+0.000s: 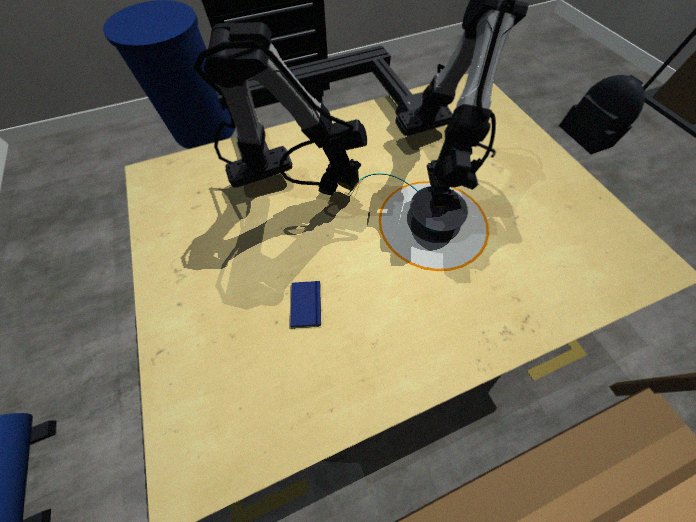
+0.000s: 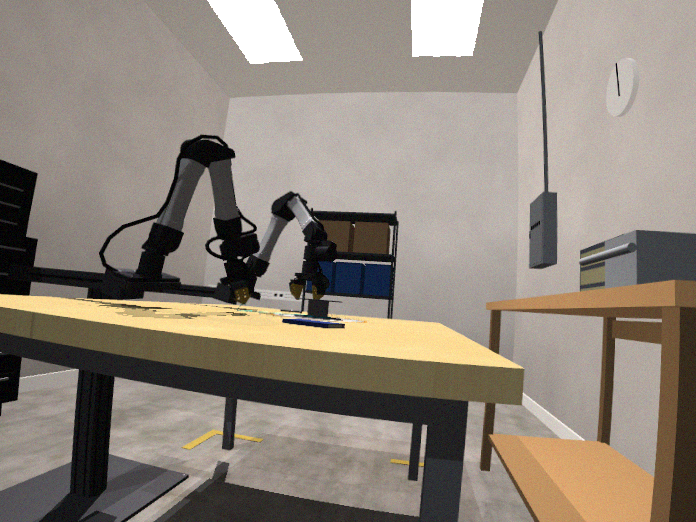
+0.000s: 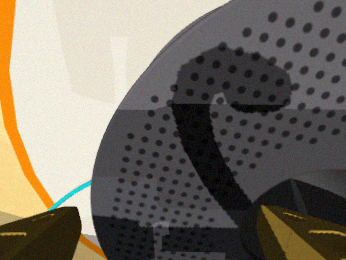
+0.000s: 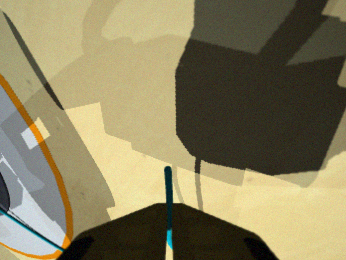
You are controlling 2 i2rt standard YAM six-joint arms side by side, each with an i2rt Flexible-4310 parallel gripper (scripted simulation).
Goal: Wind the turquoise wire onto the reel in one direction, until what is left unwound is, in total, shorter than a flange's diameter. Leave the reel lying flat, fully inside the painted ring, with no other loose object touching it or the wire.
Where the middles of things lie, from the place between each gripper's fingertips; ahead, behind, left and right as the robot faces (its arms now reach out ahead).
Right now the dark grey reel [image 1: 423, 209] is 5 cm ahead of my left hand [image 2: 305, 300], 3 cm below it and 2 cm to the right of it. Round my left hand: blue notebook [image 1: 305, 296] (48 cm to the right, 17 cm ahead, 6 cm below).
The dark grey reel is 20 cm to the left of my right hand [image 1: 352, 189] and 20 cm ahead of it. Round my right hand: blue notebook: 31 cm ahead, 26 cm to the right, 3 cm below.
